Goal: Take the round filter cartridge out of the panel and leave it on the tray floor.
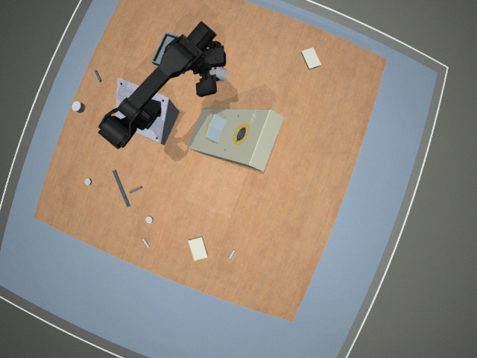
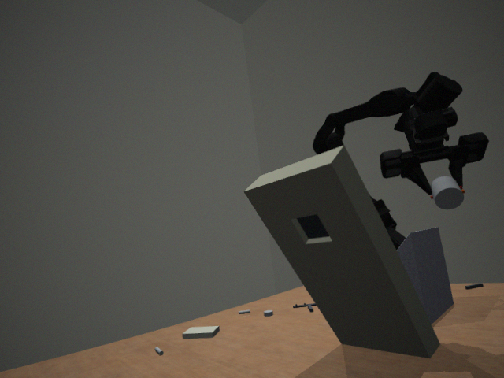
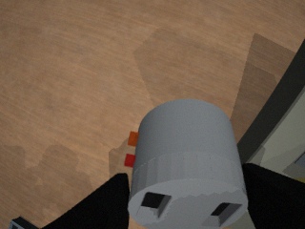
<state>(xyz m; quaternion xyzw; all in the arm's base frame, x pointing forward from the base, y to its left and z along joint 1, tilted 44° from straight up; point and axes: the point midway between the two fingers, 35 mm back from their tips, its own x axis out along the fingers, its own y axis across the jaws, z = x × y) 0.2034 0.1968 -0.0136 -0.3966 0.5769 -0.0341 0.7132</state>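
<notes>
Now: the grey-blue tray 280 mm below my gripper tip, 260 mm behind it and 130 mm to the left of it. Also, from my gripper tip: round white filter cartridge right at my gripper tip.
</notes>
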